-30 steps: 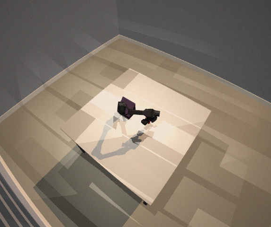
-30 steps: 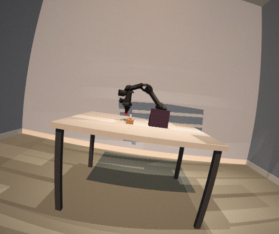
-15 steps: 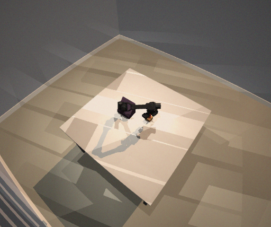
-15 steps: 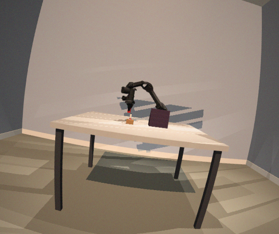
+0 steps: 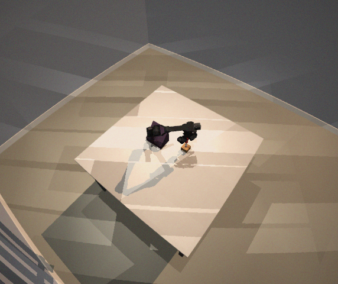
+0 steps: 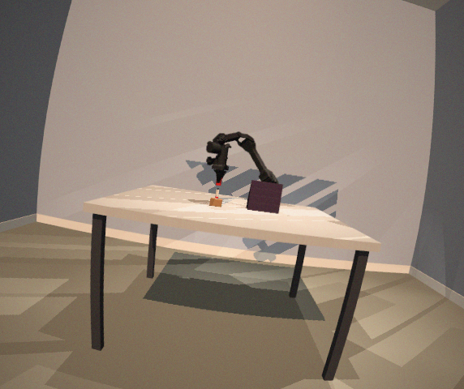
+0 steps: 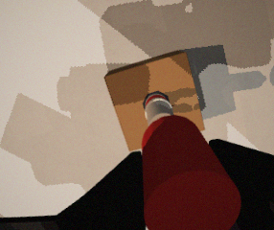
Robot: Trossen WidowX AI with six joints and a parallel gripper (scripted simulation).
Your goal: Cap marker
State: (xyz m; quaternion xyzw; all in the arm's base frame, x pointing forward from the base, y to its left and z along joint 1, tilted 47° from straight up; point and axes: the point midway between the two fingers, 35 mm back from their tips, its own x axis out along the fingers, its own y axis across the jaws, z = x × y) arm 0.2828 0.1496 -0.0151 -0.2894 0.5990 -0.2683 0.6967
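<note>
Now: gripper tip 110 mm above the holder block. The rest, counted from my gripper tip: red cap: 10 mm above.
</note>
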